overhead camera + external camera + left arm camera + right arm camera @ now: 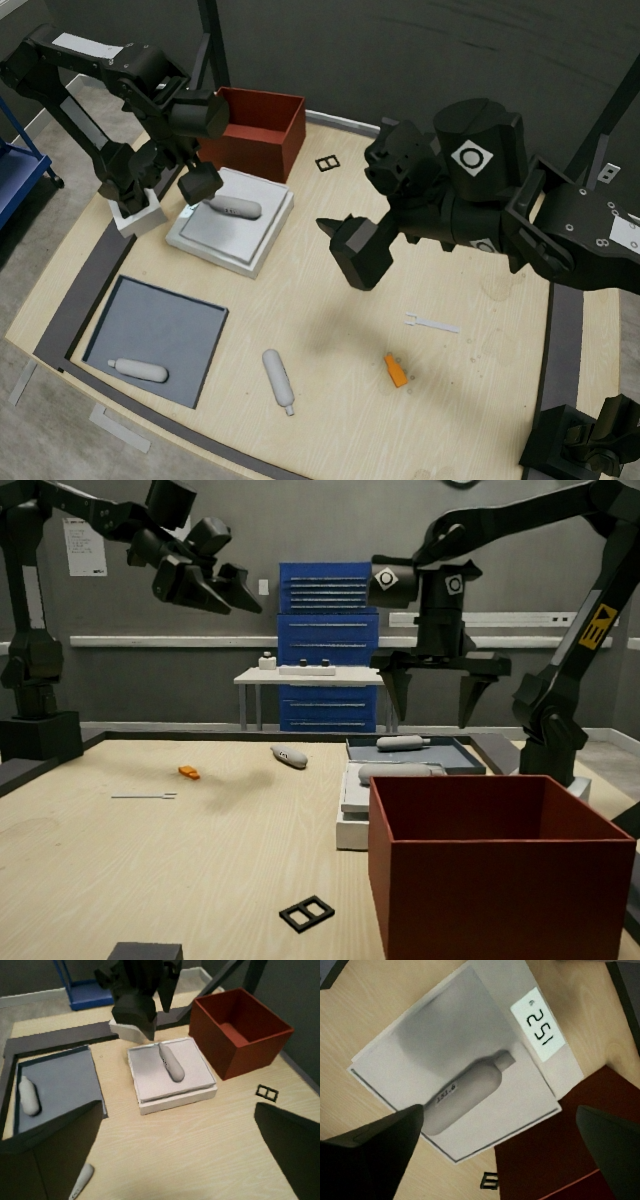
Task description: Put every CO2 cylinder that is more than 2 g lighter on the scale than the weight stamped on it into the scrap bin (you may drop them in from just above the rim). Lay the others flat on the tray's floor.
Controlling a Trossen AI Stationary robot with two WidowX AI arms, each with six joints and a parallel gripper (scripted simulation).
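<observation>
Right now the scale plate is 3 cm behind my right hand, 4 cm to the left of it and 13 cm below it. The rest, counted from my right hand: grey tray: 25 cm ahead, 5 cm to the left, 17 cm below; red scrap bin: 21 cm behind, 6 cm to the right, 15 cm below; scale: 2 cm behind, 3 cm to the left, 14 cm below.
</observation>
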